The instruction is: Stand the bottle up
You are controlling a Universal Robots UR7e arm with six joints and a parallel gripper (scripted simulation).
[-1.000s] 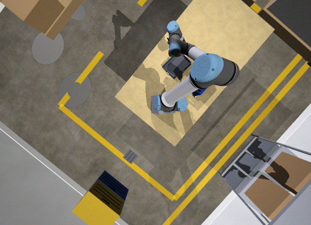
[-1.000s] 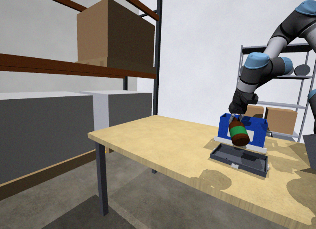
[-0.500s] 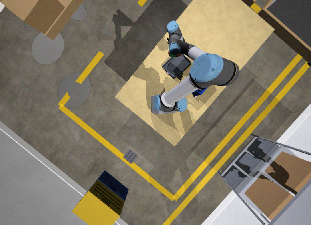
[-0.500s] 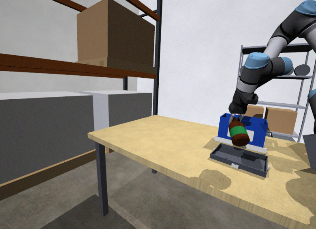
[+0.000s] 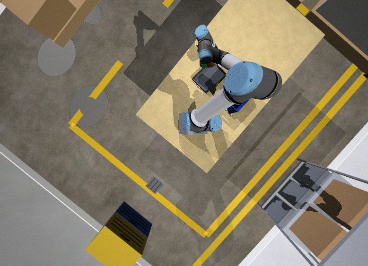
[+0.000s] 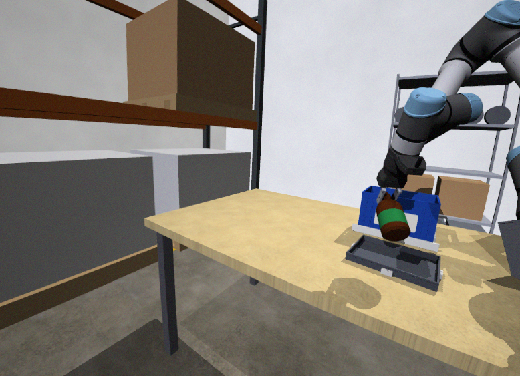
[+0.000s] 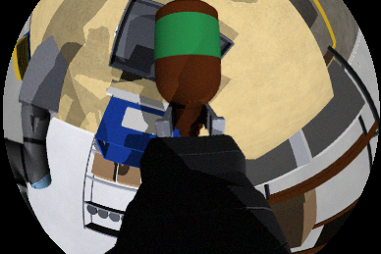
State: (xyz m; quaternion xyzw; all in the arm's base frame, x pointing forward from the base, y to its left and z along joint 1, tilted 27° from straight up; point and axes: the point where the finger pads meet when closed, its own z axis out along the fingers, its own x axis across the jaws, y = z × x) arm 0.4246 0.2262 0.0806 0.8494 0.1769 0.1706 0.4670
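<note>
Now: the bottle 20 mm behind my hand, 40 mm to the left of it and 30 mm below it. Round my hand: dark grey tray 50 mm behind, 10 mm to the right, 190 mm below; blue crate 40 mm behind, 300 mm to the right, 120 mm below.
</note>
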